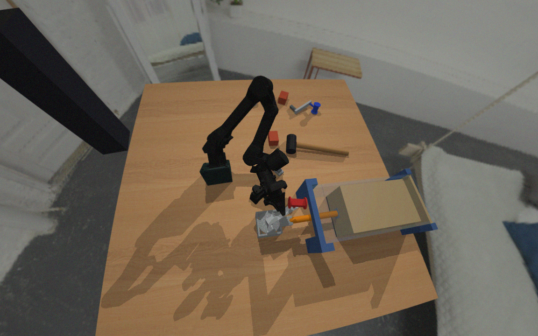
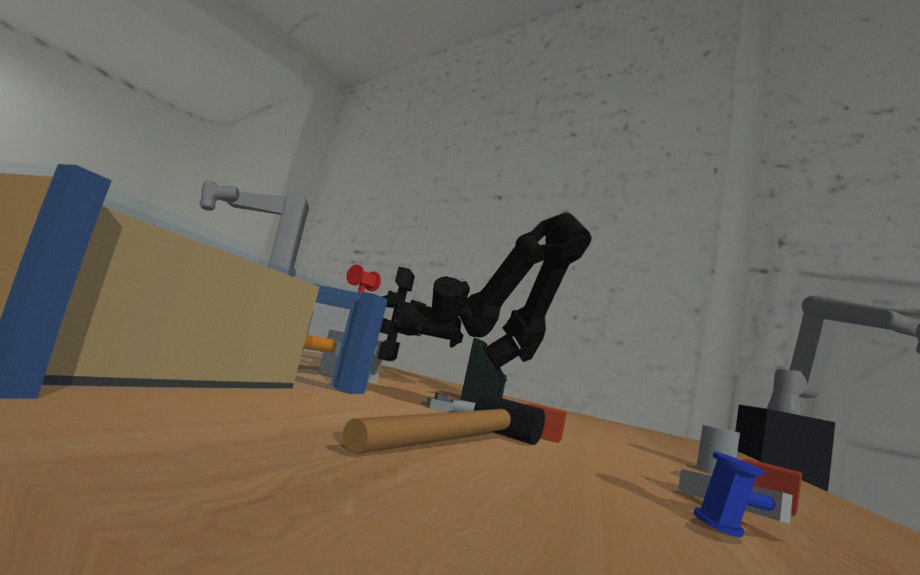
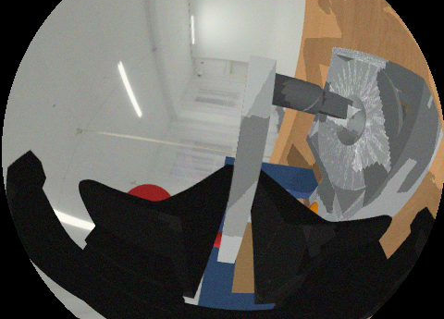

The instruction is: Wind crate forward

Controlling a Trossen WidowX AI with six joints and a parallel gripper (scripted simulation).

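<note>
Now: the red knob 4 cm ahead of my gripper tip, 2 cm to the left of it and 4 cm above it. The rest, counted from my gripper tip: winch (6 cm behind, 1 cm to the right, 11 cm below); red-knobbed winch handle (1 cm ahead, 1 cm to the left, 1 cm above); blue steel frame (11 cm ahead, 2 cm to the right, 4 cm below).
</note>
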